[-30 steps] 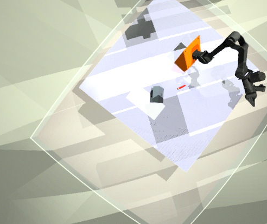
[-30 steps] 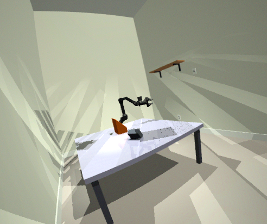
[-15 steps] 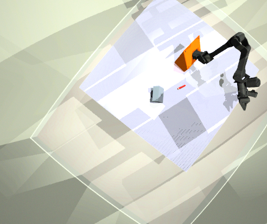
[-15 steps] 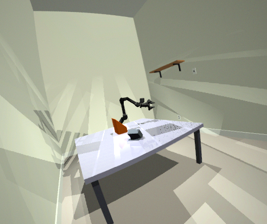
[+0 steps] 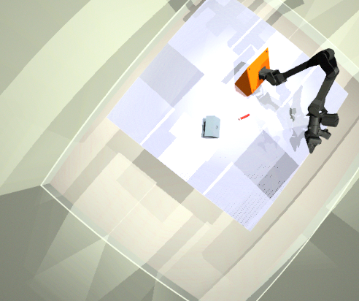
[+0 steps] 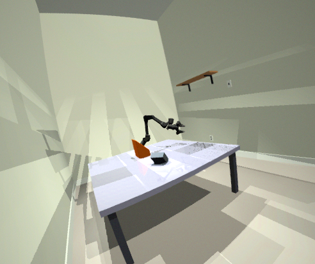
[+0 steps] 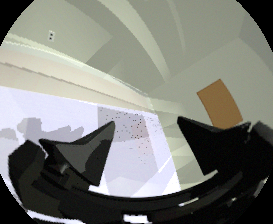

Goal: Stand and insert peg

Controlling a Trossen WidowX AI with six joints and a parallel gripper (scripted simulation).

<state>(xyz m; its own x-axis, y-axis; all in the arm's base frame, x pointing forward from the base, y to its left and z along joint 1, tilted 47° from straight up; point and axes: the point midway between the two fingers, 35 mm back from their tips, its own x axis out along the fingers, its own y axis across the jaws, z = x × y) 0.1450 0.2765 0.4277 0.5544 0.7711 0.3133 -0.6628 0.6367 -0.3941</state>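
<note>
My gripper tip is 90 mm short of the red peg, 400 mm to the left of it and 200 mm above it. Round my gripper tip: grey sloped panel: 300 mm ahead, 490 mm to the right, 160 mm below.
</note>
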